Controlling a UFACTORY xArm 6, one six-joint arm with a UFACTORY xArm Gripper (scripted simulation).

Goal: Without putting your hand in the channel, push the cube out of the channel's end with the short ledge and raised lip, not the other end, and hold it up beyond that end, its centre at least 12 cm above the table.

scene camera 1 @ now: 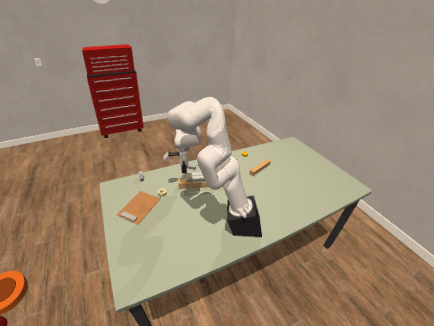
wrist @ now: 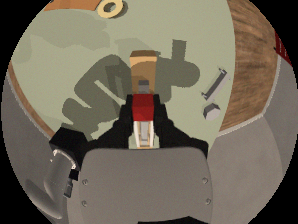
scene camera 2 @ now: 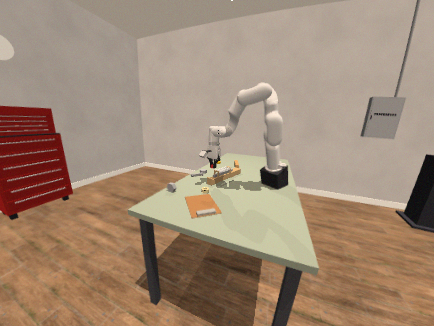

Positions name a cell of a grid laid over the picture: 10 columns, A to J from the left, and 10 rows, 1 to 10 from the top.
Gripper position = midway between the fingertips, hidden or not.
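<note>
My gripper (wrist: E5) visible. Wooden channel (wrist: E3) too.
</note>
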